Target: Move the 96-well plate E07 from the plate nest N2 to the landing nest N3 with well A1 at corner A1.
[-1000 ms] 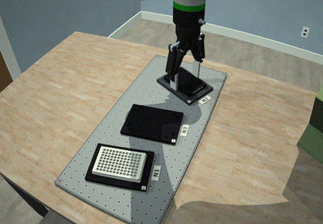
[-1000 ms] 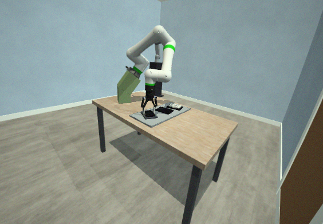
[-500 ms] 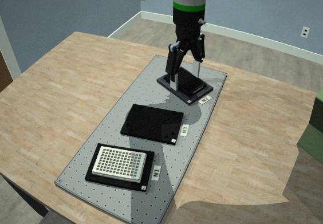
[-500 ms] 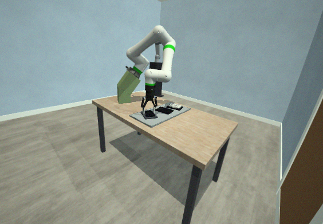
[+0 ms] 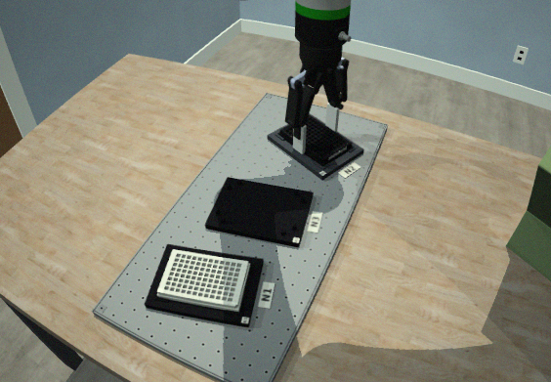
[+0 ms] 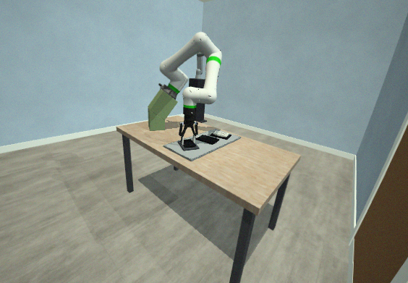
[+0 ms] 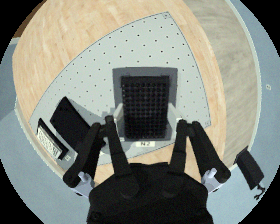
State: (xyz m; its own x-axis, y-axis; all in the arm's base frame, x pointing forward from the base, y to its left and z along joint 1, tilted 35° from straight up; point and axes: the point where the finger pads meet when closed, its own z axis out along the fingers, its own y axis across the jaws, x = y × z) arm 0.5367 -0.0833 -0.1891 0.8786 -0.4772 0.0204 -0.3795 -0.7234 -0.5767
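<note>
The black 96-well plate E07 is 20 mm below my hand. From my hand the other things lie so: label N3: 80 mm behind, 190 mm to the left, 40 mm below; plate nest N2: 40 mm below; label N2: 90 mm behind, 40 mm to the left, 40 mm below.
</note>
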